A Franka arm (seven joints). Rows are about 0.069 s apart.
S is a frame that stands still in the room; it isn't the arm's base.
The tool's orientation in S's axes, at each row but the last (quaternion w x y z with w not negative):
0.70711, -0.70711, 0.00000, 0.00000
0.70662, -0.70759, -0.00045, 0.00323
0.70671, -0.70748, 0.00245, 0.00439
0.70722, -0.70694, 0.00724, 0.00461
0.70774, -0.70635, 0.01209, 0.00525
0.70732, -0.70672, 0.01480, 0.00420
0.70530, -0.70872, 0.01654, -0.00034
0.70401, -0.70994, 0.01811, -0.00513
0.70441, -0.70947, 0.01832, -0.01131
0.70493, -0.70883, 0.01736, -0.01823
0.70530, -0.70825, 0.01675, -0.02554
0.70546, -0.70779, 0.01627, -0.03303
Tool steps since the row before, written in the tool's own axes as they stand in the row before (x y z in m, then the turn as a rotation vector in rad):
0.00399, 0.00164, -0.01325, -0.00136, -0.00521, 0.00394
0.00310, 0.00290, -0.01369, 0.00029, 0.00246, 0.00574
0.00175, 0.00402, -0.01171, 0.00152, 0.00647, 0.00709
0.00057, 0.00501, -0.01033, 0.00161, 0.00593, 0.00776
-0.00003, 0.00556, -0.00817, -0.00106, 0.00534, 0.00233
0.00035, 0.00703, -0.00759, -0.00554, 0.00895, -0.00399
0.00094, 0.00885, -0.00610, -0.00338, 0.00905, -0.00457
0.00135, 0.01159, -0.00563, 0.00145, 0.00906, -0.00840
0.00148, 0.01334, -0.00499, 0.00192, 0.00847, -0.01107
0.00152, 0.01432, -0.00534, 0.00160, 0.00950, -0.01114
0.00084, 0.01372, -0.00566, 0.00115, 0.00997, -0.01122
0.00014, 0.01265, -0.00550, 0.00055, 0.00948, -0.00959
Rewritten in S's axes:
0.00399, -0.01325, -0.00164, -0.00136, 0.00394, 0.00521
0.00316, -0.01368, -0.00289, 0.00025, 0.00574, -0.00247
0.00174, -0.01171, -0.00402, 0.00144, 0.00709, -0.00649
0.00045, -0.01033, -0.00502, 0.00154, 0.00776, -0.00595
-0.00025, -0.00816, -0.00557, -0.00117, 0.00235, -0.00531
0.00005, -0.00759, -0.00704, -0.00584, -0.00390, -0.00880
0.00059, -0.00616, -0.00884, -0.00369, -0.00453, -0.00895
0.00095, -0.00576, -0.01156, 0.00101, -0.00852, -0.00901
0.00114, -0.00514, -0.01332, 0.00137, -0.01120, -0.00841
0.00126, -0.00549, -0.01429, 0.00105, -0.01126, -0.00944
0.00067, -0.00576, -0.01369, 0.00060, -0.01131, -0.00991
0.00005, -0.00555, -0.01263, 0.00010, -0.00964, -0.00944

